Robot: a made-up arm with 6 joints. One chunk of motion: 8 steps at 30 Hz.
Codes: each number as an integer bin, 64 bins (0 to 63) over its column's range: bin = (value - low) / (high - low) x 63, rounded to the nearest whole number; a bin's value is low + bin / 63 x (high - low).
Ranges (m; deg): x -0.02..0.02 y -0.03..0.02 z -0.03..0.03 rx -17..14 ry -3..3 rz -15..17
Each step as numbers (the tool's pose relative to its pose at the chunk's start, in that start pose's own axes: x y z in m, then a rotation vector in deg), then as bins.
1 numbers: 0.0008 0.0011 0.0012 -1.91 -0.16 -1.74
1 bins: 33 39 33 31 30 26
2 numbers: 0.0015 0.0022 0.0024 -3.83 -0.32 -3.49
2 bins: 34 41 34 27 28 23
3 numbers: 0.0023 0.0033 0.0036 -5.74 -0.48 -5.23
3 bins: 35 42 35 23 26 19
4 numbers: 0.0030 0.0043 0.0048 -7.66 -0.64 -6.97
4 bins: 36 43 37 19 25 16
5 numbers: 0.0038 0.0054 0.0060 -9.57 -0.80 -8.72
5 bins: 37 45 38 15 23 12
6 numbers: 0.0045 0.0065 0.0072 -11.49 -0.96 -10.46
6 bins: 39 46 39 11 21 9
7 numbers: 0.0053 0.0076 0.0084 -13.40 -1.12 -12.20
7 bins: 40 47 40 7 20 6
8 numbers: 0.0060 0.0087 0.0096 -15.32 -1.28 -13.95
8 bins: 41 49 42 3 18 2
